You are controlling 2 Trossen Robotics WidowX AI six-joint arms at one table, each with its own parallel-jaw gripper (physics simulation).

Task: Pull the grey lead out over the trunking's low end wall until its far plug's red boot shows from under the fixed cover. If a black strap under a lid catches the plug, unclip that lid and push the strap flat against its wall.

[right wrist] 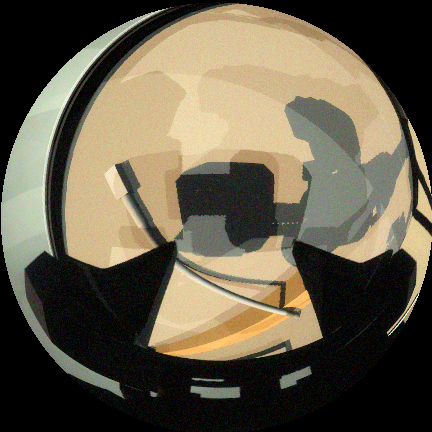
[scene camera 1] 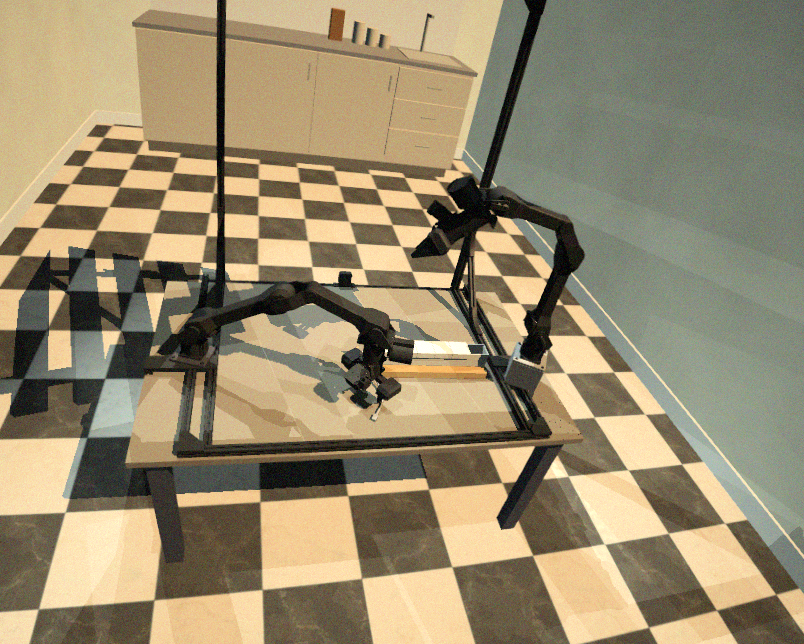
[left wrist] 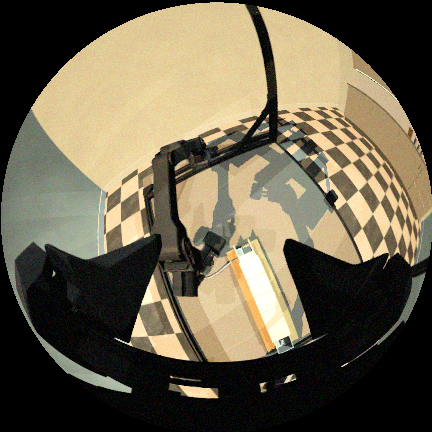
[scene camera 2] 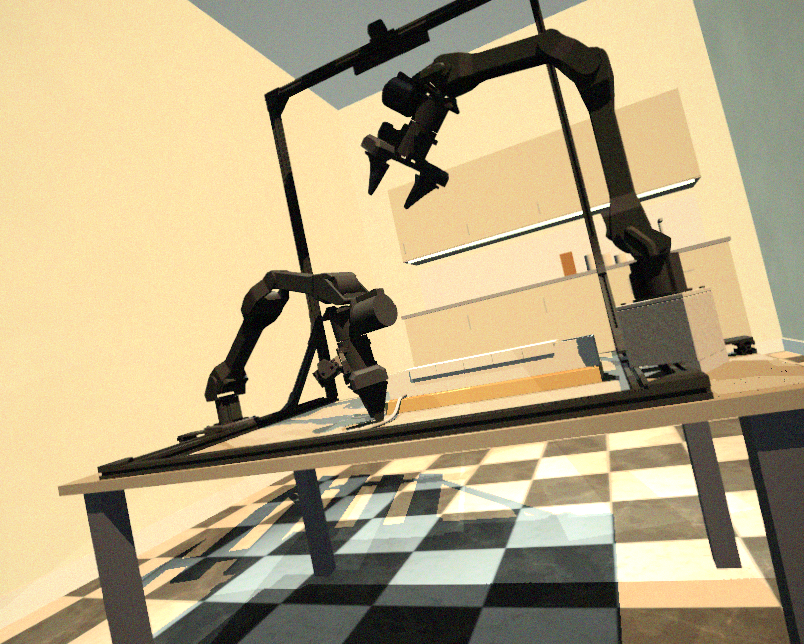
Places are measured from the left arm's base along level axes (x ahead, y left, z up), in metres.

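Where they show: left gripper, fingertip midpoint: (scene camera 1: 413,252) (left wrist: 224,243) (scene camera 2: 388,201); right gripper, fingertip midpoint: (right wrist: 237,248) (scene camera 1: 367,393) (left wrist: 210,265) (scene camera 2: 377,420); left arm's base at its link origin: (scene camera 1: 530,355) (left wrist: 274,382) (scene camera 2: 662,296); right arm's base at its link origin: (scene camera 1: 194,351) (left wrist: 200,156) (scene camera 2: 231,421).
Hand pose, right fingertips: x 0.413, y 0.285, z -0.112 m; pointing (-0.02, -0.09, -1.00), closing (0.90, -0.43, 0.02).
Each offset is from my right fingertips to the top centre of the thing. "*": to the spot under its first point.
The grey lead @[* dx -0.027, dy -0.026, dz +0.011 m] (scene camera 2: 395,410) (left wrist: 217,274) (right wrist: 215,288) curves near the trunking's left end; its near plug @[dx -0.051, dy +0.080, dz +0.006 m] (scene camera 1: 374,415) (right wrist: 116,181) is a pale block. In the right wrist view the lead's far stretch runs to a dark bit above the orange strip. The trunking (scene camera 1: 439,347) (scene camera 2: 483,362) (left wrist: 262,290) has white lids in a row. My right gripper (scene camera 2: 377,417) (right wrist: 237,248) is open and low over the table, with the lead crossing below its fingers. My left gripper (scene camera 2: 388,199) is open, high above the table. No red boot or black strap can be made out.
An orange strip @[* dx -0.158, dy -0.168, dz +0.021 m] (scene camera 1: 436,371) (scene camera 2: 496,392) (left wrist: 250,305) runs along the trunking's front side. A black frame (scene camera 1: 362,444) (scene camera 2: 469,429) borders the table, with uprights (scene camera 1: 220,134) (scene camera 2: 291,194) at the back. The right arm's links partly hide the trunking's left end in scene camera 1.
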